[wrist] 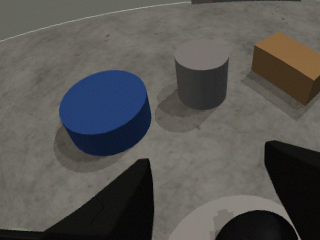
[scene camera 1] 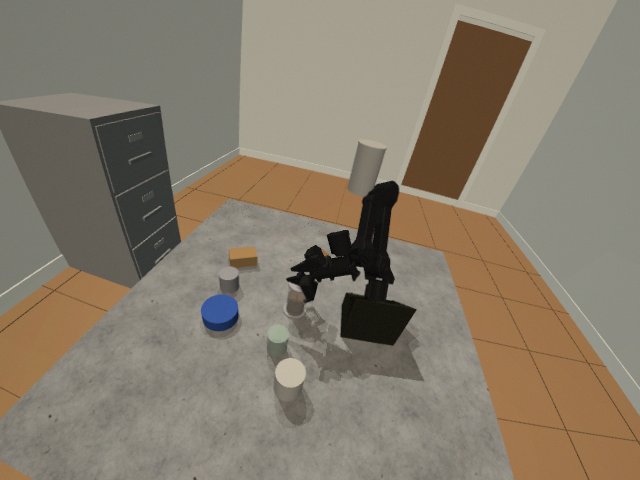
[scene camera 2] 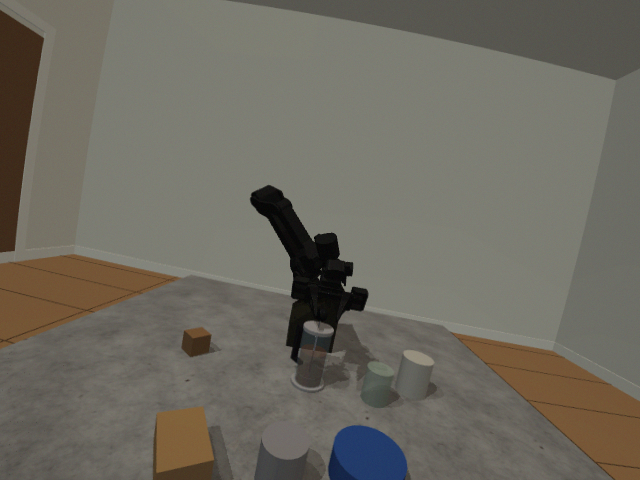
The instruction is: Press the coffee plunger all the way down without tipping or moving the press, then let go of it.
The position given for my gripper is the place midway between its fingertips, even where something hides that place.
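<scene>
My gripper [scene camera 2: 326, 319] is visible, likewise at [scene camera 1: 288, 274] and [wrist: 209, 161]. Present with the gripper: a blue disc [scene camera 1: 220, 312], a white cylinder [scene camera 1: 290, 374] and a grey cylinder [wrist: 202, 66]. The white cylinder is out of frame in the wrist view.
</scene>
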